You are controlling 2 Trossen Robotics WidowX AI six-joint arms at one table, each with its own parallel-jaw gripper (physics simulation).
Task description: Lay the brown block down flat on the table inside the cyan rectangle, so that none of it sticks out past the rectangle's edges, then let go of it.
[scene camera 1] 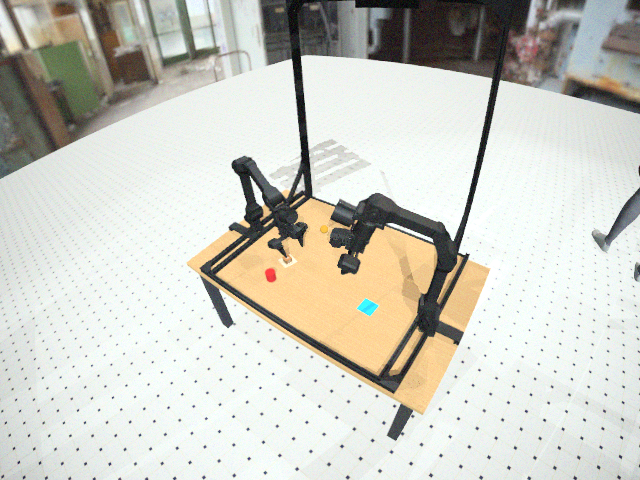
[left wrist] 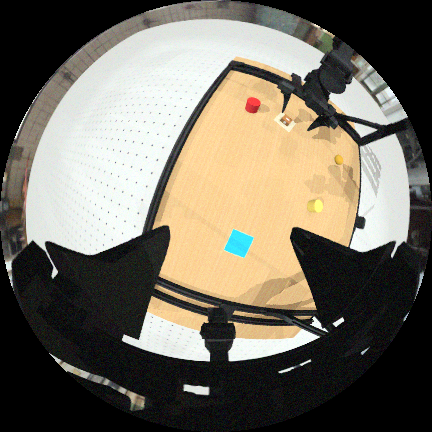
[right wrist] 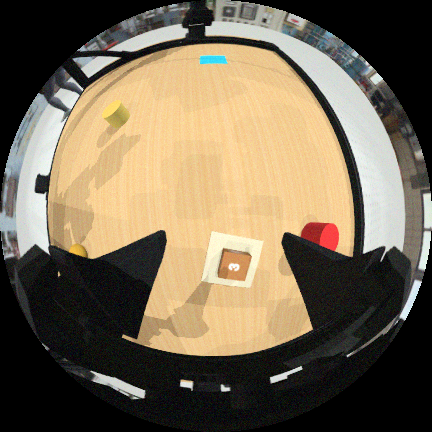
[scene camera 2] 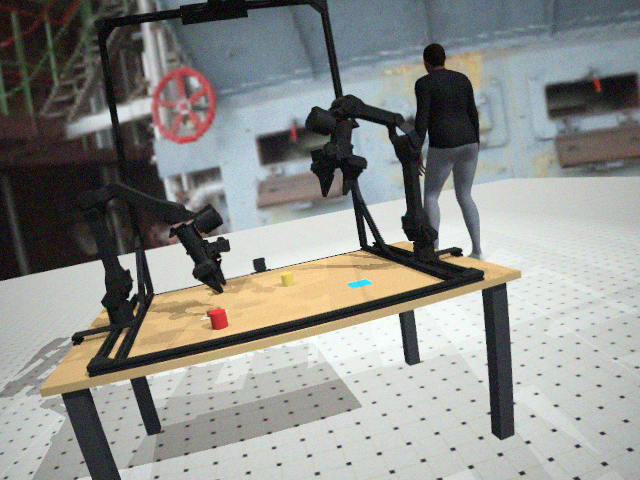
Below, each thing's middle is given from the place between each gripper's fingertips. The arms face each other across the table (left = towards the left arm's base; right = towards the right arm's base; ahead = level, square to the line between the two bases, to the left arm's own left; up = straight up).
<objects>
I see the cream tile (right wrist: 217, 240) 1 cm ahead of my right hand, 4 cm to the right of it and 7 cm below it. The rest, counted from my right hand: red cylinder (right wrist: 326, 234): 13 cm ahead, 2 cm to the right, 5 cm below; then brown block (right wrist: 233, 264): 1 cm ahead, 4 cm to the right, 6 cm below.
I see my left gripper 360 mm to the left of the red cylinder, 250 mm above it and 50 mm short of it. The rest, counted from my left hand: cream tile: 380 mm to the right, 270 mm below, 70 mm behind; brown block: 380 mm to the right, 260 mm below, 70 mm behind.
</objects>
